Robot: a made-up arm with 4 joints.
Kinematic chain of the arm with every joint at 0, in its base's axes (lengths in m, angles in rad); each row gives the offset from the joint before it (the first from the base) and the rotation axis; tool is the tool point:
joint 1: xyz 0 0 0.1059 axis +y
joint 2: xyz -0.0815 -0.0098 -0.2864 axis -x
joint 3: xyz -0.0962 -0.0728 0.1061 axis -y
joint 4: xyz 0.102 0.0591 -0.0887 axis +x
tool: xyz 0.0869 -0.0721 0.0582
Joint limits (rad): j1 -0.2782..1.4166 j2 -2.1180..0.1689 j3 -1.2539..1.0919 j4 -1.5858..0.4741
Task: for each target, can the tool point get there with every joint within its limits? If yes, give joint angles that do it. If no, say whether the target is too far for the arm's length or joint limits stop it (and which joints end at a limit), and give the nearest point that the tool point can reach.
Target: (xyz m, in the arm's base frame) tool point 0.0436 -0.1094 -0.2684
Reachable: yes | joints -0.0855 -1.7691 0.1248 -0.2540
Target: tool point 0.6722 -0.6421 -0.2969
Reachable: no: too far | nearest point 0.0920 -0.2360 -0.2719 | short by 0.709 m
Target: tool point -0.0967 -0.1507 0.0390
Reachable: yes | joints 0.8373 -0.3176 0.6786 -0.0808
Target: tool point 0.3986 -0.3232 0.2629
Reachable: no: joint limits stop it (at a limit: joint 1, joint 4) | nearest point 0.0382 -0.1621 -0.0153 | short by 0.483 m
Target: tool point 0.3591 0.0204 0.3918
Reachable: no: joint limits stop it (at a limit: joint 1, joint 3) | nearest point -0.0245 0.0024 0.1968 | short by 0.431 m
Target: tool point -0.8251 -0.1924 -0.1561
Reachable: no: too far | nearest point -0.4792 -0.1709 -0.0463 | short by 0.364 m
